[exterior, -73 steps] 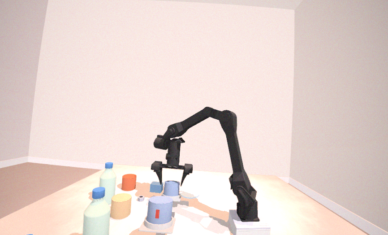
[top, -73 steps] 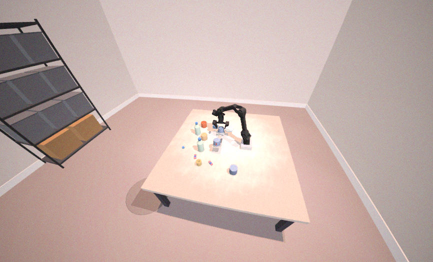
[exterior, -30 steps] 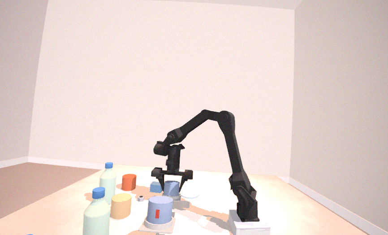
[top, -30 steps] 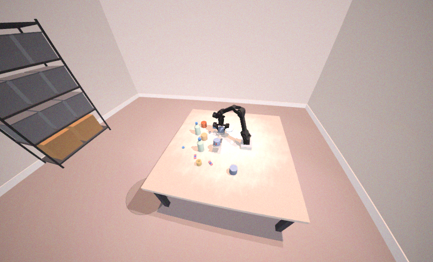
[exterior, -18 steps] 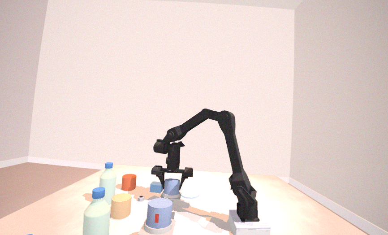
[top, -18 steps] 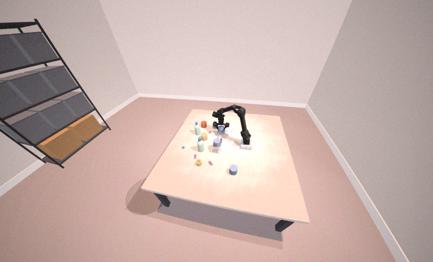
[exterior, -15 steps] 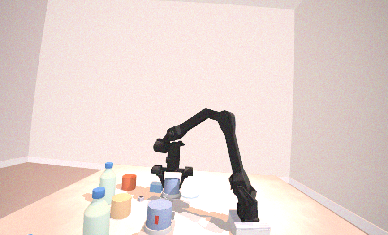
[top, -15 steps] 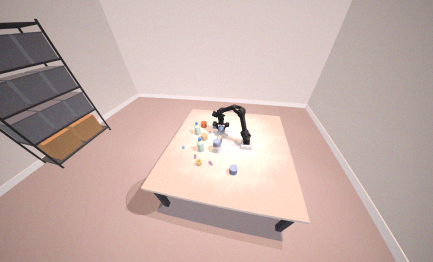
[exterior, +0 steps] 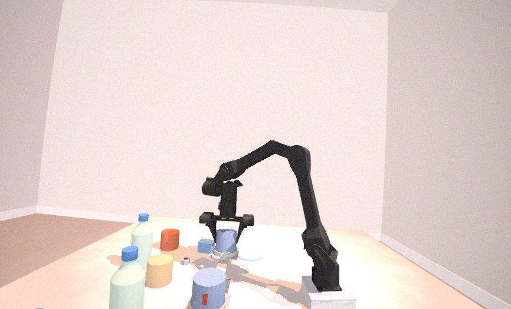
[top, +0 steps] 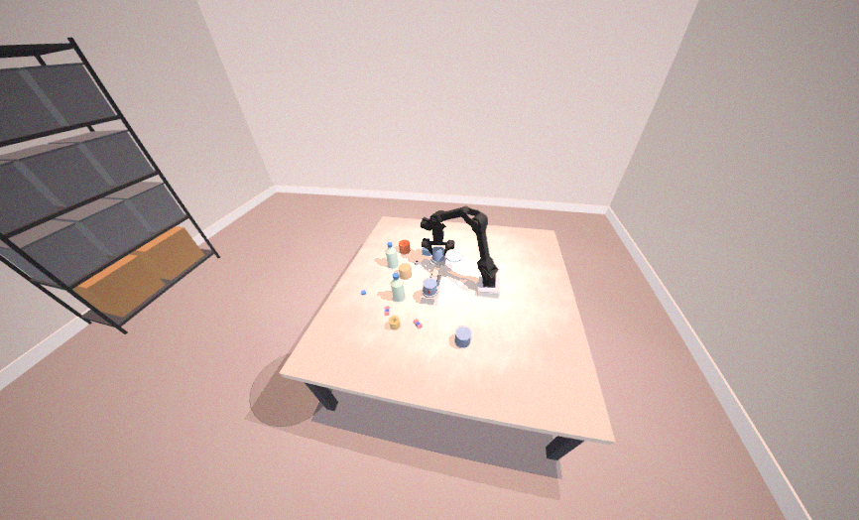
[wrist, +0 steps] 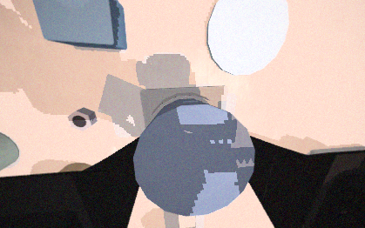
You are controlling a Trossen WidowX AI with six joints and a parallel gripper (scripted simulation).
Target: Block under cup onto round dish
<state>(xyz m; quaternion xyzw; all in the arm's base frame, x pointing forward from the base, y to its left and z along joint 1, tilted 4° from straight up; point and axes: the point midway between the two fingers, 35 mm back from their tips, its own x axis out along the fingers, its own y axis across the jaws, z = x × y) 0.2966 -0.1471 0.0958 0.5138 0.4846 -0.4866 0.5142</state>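
Right now the pale green block is 10 mm to the left of my gripper tip and 10 mm below it. Round my gripper tip: round dish (90 mm to the right, 90 mm behind, 80 mm below); then balance (140 mm to the left, 40 mm below); then blue box (100 mm to the right, 90 mm ahead, 60 mm below).
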